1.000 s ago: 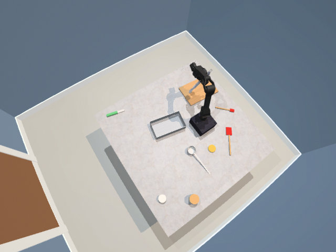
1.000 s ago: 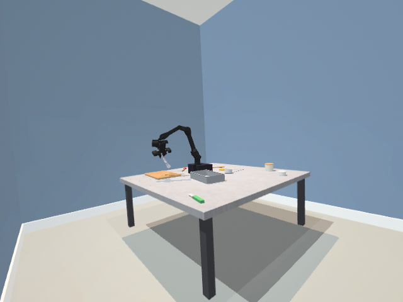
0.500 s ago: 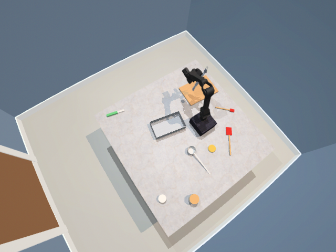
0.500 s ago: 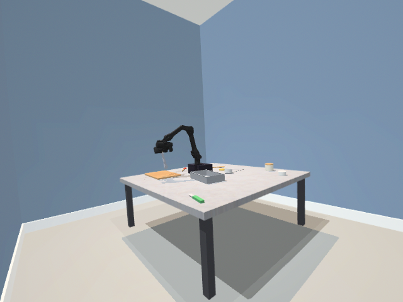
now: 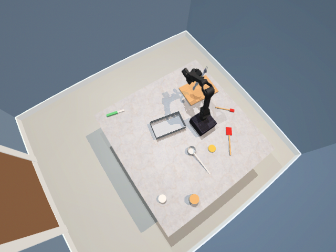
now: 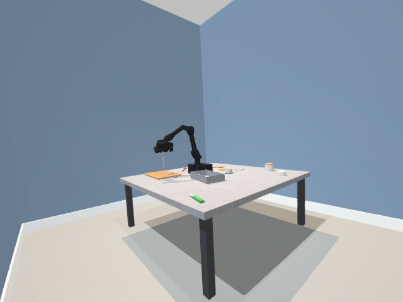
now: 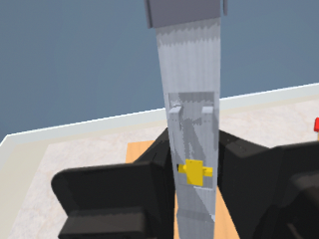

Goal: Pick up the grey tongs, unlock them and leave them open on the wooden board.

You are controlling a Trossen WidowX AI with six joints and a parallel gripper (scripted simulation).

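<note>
The wooden board lies 230 mm below my gripper tip. The rest, counted from my gripper tip: yellow lock tab: 40 mm ahead, 10 mm above; then yellow disc: 210 mm ahead, 610 mm to the left, 230 mm below; then grey roasting tin: 480 mm ahead, 220 mm to the left, 210 mm below.
</note>
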